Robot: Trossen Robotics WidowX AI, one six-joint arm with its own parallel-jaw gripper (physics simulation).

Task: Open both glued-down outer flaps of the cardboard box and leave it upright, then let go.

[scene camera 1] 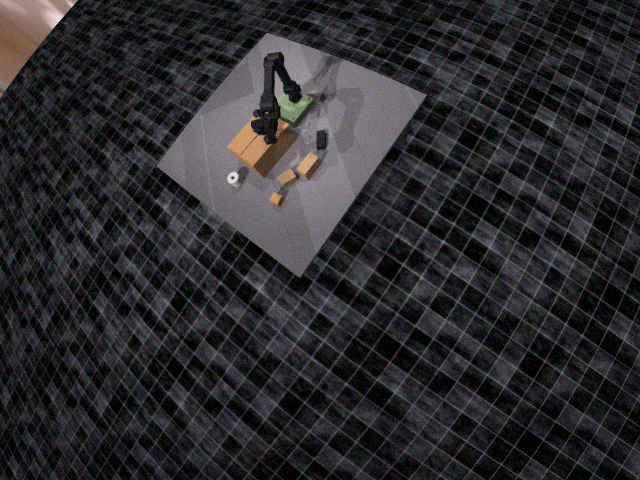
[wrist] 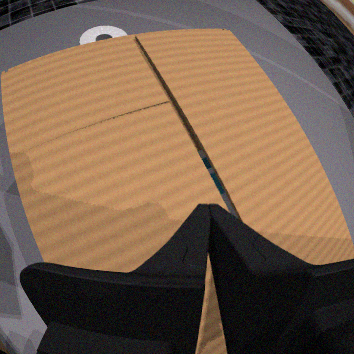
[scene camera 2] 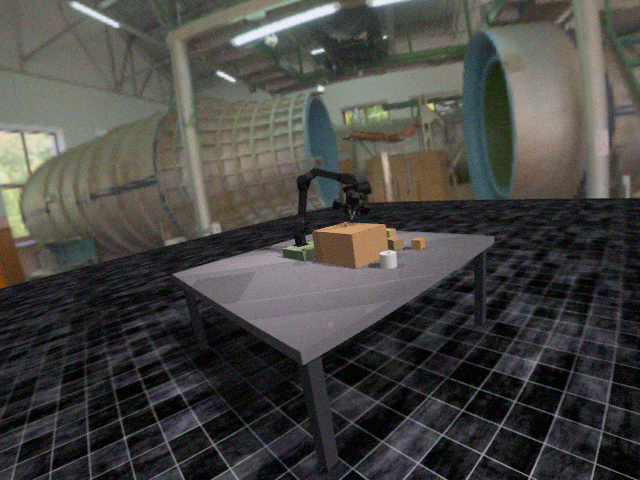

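Pixels of known places: gripper, between the fingertips: [scene camera 1: 259,134] [wrist: 206,212] [scene camera 2: 351,220]; arm's base, origin of its link: [scene camera 1: 295,98] [scene camera 2: 301,244].
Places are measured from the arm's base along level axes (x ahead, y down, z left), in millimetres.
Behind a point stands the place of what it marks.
Note:
The cardboard box [scene camera 1: 268,159] {x 424, y -35, z 152 mm} [scene camera 2: 334,249] {x 371, y -24, z -66 mm} [wrist: 90,220] {x 383, y -104, z 121 mm} stands upright on the table. Its two outer flaps lie about flat over the top: the left flap [wrist: 85,115] {x 441, y -104, z 99 mm} and the right flap [wrist: 260,140] {x 380, y -104, z -7 mm} in the wrist view, with a narrow dark gap between them. A grey and teal strip [wrist: 213,172] {x 377, y -88, z 33 mm} shows in the gap. A thin crease line crosses the left flap. My gripper [scene camera 1: 269,140] {x 359, y -132, z 75 mm} [scene camera 2: 352,218] {x 359, y -132, z 75 mm} [wrist: 206,212] {x 359, y -132, z 75 mm} is shut and empty, tips down over the box top near the gap's near end. Whether the tips touch the cardboard is not clear; they hide part of the top.
A white roll [scene camera 1: 233,178] {x 620, y 13, z 8 mm} [scene camera 2: 388,259] {x 643, y 10, z -9 mm} [wrist: 92,35] {x 633, y -9, z 31 mm} stands beside the box. Small cardboard blocks [scene camera 1: 308,165] {x 334, y -28, z 366 mm} [scene camera 1: 286,178] {x 452, y 1, z 294 mm} [scene camera 1: 276,198] {x 573, y 1, z 320 mm} and a black block [scene camera 1: 321,139] {x 149, y 20, z 306 mm} lie on the table [scene camera 1: 206,155] {x 600, y 52, z -308 mm} [scene camera 2: 310,299] {x 606, y 52, z -401 mm}. The green base plate [scene camera 1: 294,109] {x 71, y -1, z 48 mm} [scene camera 2: 296,252] {x 90, y 11, z -96 mm} sits behind the box.

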